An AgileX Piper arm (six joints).
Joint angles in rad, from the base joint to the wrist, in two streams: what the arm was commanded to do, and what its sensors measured. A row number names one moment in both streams.
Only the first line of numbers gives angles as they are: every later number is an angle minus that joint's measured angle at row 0.
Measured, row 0:
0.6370 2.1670 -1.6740 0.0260 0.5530 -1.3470
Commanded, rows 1 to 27:
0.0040 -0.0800 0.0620 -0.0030 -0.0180 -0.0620
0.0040 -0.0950 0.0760 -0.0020 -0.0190 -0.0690
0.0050 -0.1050 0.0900 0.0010 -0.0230 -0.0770
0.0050 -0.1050 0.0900 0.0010 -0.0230 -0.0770
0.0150 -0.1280 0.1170 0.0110 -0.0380 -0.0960
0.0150 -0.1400 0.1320 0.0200 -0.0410 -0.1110
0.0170 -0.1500 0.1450 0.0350 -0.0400 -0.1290
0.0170 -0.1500 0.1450 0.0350 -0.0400 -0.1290
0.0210 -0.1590 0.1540 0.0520 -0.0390 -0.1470
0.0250 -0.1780 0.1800 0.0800 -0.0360 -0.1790
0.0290 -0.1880 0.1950 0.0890 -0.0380 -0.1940
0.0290 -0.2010 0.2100 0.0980 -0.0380 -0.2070
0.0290 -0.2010 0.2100 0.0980 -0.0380 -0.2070
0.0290 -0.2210 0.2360 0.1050 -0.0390 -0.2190
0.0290 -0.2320 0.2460 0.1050 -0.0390 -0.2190
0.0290 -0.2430 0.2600 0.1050 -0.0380 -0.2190
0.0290 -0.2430 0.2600 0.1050 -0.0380 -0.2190
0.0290 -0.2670 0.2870 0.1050 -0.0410 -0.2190
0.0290 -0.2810 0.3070 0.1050 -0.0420 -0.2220
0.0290 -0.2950 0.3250 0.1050 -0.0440 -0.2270
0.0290 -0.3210 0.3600 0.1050 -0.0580 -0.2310
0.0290 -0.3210 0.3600 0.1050 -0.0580 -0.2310
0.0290 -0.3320 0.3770 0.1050 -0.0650 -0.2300
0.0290 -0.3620 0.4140 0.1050 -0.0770 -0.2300
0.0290 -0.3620 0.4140 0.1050 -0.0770 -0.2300
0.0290 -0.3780 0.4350 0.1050 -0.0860 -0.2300
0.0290 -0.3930 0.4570 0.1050 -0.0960 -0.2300
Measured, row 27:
0.0260 -0.3400 0.4130 0.1020 -0.0470 -0.2200
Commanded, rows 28 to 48:
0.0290 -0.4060 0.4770 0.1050 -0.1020 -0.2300
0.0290 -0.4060 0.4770 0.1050 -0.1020 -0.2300
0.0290 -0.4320 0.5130 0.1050 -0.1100 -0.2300
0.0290 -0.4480 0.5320 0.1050 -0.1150 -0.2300
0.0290 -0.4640 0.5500 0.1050 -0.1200 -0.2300
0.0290 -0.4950 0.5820 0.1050 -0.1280 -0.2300
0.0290 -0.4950 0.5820 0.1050 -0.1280 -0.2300
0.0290 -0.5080 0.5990 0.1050 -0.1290 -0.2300
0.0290 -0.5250 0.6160 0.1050 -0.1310 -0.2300
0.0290 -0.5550 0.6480 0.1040 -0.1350 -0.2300
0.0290 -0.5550 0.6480 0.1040 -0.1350 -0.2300
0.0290 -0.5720 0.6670 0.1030 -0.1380 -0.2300
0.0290 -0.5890 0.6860 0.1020 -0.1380 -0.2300
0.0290 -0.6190 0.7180 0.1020 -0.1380 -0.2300
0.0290 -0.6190 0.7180 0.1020 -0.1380 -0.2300
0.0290 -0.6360 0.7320 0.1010 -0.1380 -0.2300
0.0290 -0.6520 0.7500 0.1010 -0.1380 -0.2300
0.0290 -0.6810 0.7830 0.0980 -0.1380 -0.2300
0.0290 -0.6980 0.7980 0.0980 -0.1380 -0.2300
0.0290 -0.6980 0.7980 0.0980 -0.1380 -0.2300
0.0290 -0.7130 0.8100 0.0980 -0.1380 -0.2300
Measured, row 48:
0.0260 -0.6620 0.7820 0.1020 -0.1080 -0.2200
